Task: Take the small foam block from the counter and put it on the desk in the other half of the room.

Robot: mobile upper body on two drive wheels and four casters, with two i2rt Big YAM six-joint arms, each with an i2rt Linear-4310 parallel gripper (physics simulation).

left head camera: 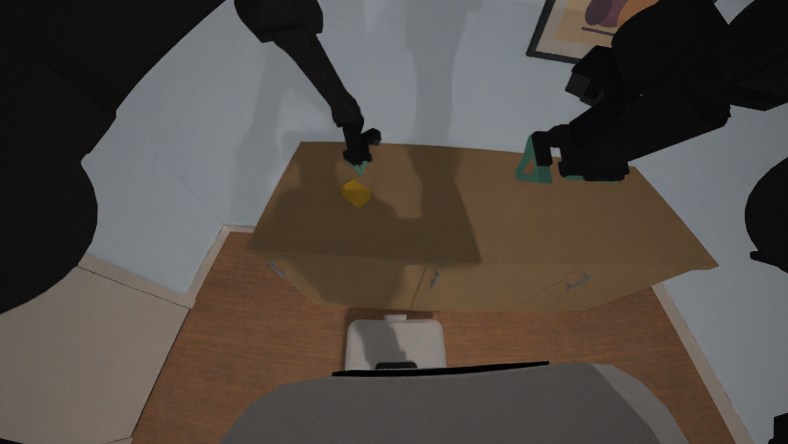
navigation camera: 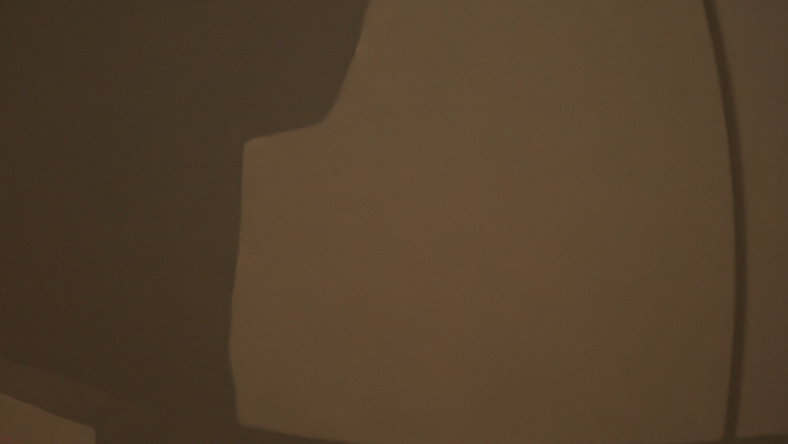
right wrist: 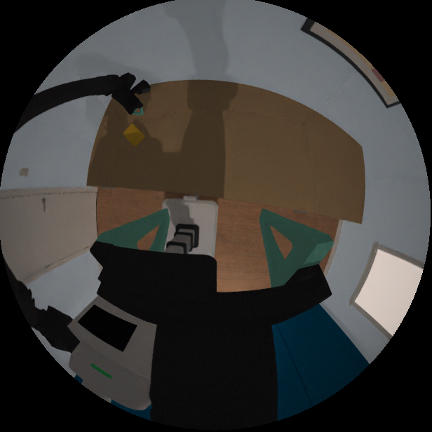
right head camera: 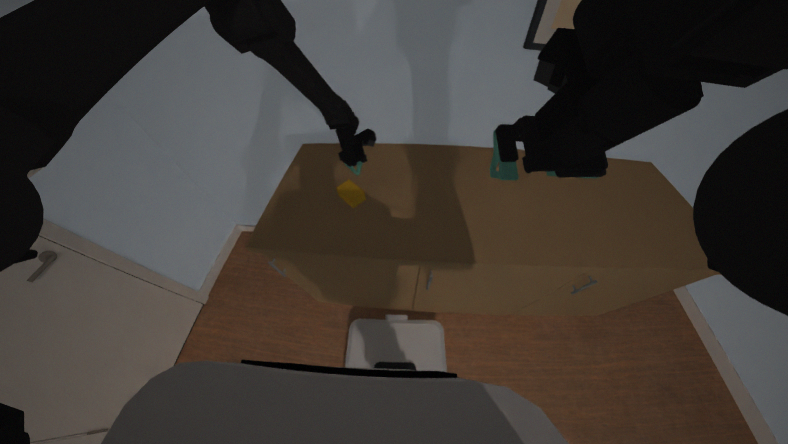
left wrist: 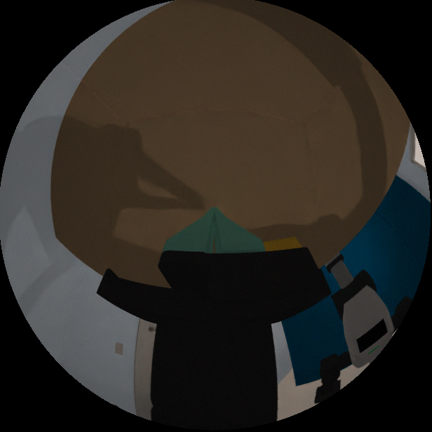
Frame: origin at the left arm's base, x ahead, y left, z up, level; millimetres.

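Seen in the pictures: left gripper, fingertip midpoint: [left head camera: 361, 174] [right head camera: 358, 174]; right gripper, fingertip midpoint: [left head camera: 541, 175] [right head camera: 519, 172].
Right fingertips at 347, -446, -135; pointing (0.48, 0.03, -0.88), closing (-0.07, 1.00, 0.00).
A point is followed by its place in that frame, as x, y, z.
A small yellow foam block [left head camera: 356, 193] @[603, -77, -455] [right head camera: 351, 194] @[600, -80, -455] [right wrist: 134, 135] lies on the left part of the brown counter [left head camera: 579, 220] @[521, -931, -500] [right head camera: 573, 220] @[521, -883, -500] [right wrist: 280, 150]. In the left wrist view, part of the block [left wrist: 283, 244] shows behind the gripper's body, to the right of the fingers. My left gripper [left head camera: 360, 170] @[745, -78, -491] [right head camera: 356, 170] @[745, -78, -491] [left wrist: 213, 212] [right wrist: 142, 114] is shut with its green fingertips together and nothing between them. It is beside the block, on the wall side. My right gripper [right wrist: 214, 213] is open and empty, over the right part of the counter in the head views. The desk does not show clearly.
The counter stands against a pale wall, with a framed picture [left head camera: 567, 30] @[933, -776, 1] [right wrist: 345, 55] above at the right. The robot's light base [left head camera: 419, 344] @[187, -349, -1150] [right head camera: 419, 344] @[192, -350, -1150] is close to the counter's front. A door [right head camera: 99, 330] @[78, 1298, -858] is at the left.
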